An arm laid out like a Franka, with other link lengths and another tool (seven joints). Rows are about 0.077 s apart.
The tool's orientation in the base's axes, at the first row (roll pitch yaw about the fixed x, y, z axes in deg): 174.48, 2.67, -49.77
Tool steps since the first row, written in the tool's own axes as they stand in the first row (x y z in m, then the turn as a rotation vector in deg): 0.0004, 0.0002, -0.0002, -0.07, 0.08, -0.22; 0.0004, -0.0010, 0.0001, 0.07, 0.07, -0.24; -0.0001, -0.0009, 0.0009, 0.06, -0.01, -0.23; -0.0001, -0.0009, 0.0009, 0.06, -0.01, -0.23; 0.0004, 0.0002, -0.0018, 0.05, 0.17, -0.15; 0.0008, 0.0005, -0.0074, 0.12, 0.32, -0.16; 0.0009, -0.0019, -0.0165, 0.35, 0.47, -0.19; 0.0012, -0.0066, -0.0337, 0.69, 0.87, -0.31; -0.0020, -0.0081, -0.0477, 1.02, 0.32, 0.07
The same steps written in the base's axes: 0.0001, -0.0004, 0.0002, -0.08, 0.01, 0.23; 0.0010, 0.0003, -0.0002, 0.02, -0.09, 0.24; 0.0005, 0.0006, -0.0010, 0.07, -0.03, 0.22; 0.0005, 0.0006, -0.0010, 0.07, -0.03, 0.22; 0.0003, -0.0004, 0.0018, -0.08, -0.14, 0.16; 0.0009, -0.0007, 0.0074, -0.15, -0.29, 0.18; 0.0037, 0.0010, 0.0162, -0.11, -0.57, 0.22; 0.0093, 0.0043, 0.0328, -0.18, -1.08, 0.36; 0.0098, 0.0080, 0.0467, 0.41, -0.99, -0.09
